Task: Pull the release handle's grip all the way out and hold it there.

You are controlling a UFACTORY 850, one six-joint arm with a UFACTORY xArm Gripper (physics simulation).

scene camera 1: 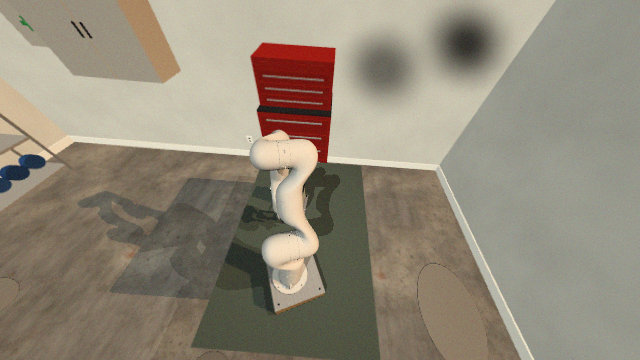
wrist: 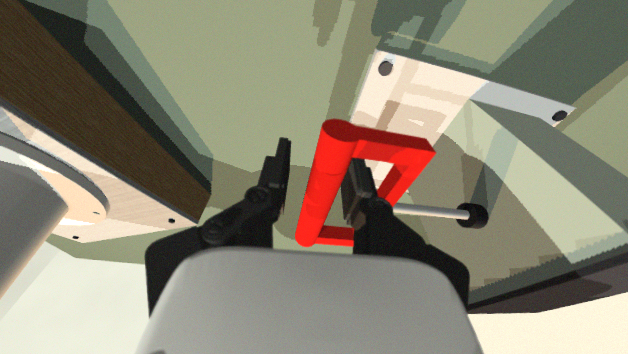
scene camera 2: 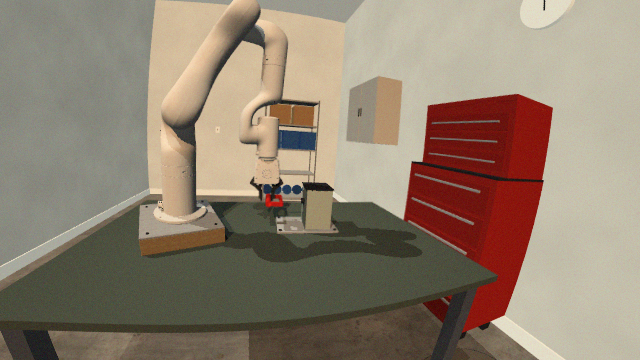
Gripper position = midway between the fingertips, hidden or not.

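Note:
A base plate (wrist: 400, 94) can be seen, and so can the gripper (wrist: 317, 158).

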